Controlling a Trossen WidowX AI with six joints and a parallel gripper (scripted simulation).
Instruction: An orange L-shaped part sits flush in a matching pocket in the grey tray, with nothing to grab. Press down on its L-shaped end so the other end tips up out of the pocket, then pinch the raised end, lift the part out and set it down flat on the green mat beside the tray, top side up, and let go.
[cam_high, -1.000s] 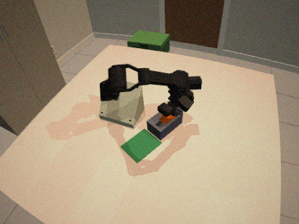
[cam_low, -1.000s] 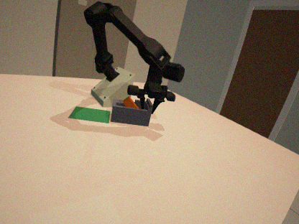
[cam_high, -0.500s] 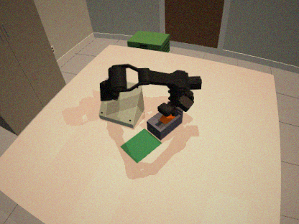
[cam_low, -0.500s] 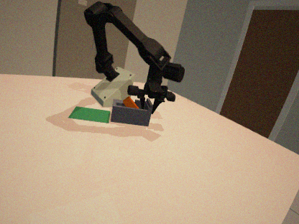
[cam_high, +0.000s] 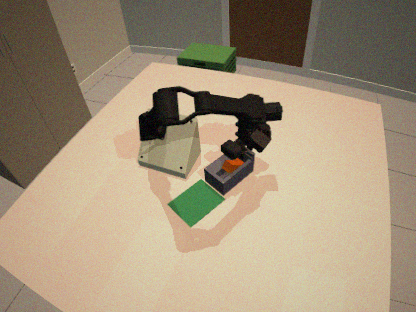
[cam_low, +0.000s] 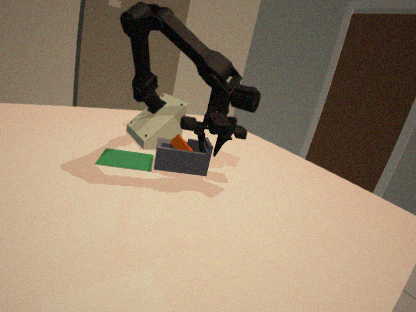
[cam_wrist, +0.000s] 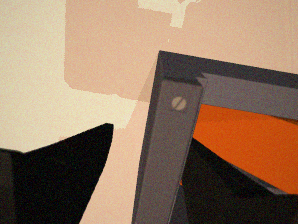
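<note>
My gripper tip is now 4 cm to the left of the orange L-shaped part, 3 cm past it and 1 cm above it. From my gripper tip the other things lie so: green mat: 20 cm to the right, 10 cm behind, 6 cm below.
</note>
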